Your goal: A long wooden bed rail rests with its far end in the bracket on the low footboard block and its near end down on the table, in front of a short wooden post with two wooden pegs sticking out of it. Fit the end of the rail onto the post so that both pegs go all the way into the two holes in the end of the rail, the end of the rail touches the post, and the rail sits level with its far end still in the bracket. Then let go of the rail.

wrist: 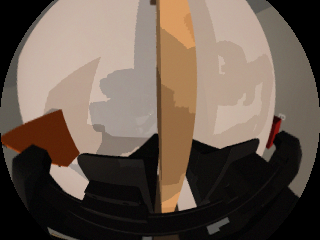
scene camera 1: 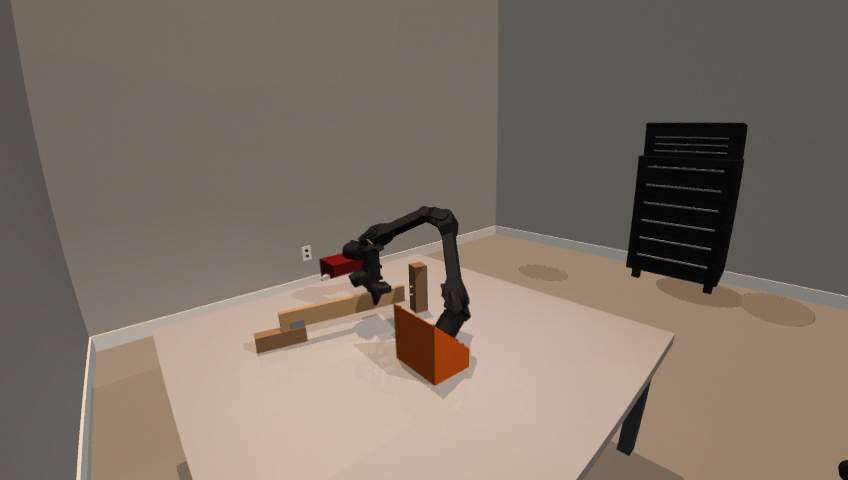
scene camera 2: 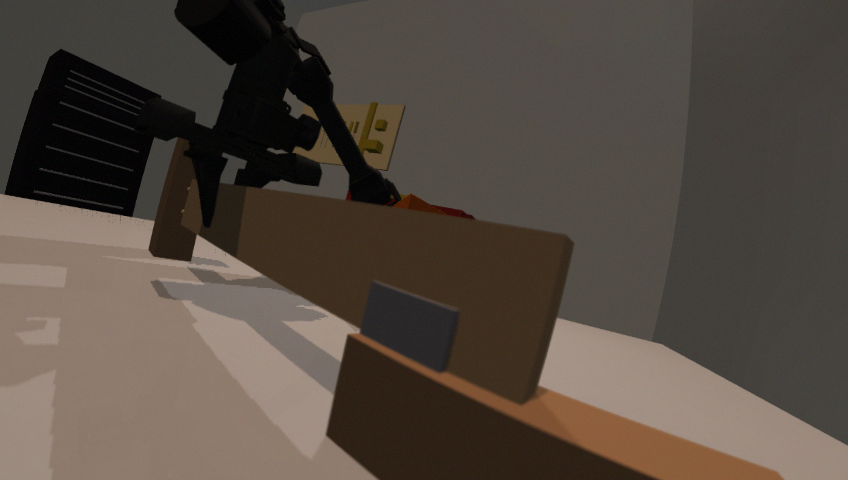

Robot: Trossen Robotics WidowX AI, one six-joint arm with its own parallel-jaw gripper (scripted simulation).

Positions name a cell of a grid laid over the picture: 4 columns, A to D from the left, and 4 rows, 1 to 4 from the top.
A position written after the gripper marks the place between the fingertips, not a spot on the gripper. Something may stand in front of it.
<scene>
gripper: wrist C3; scene camera 1 B3; scene camera 2 B2
</scene>
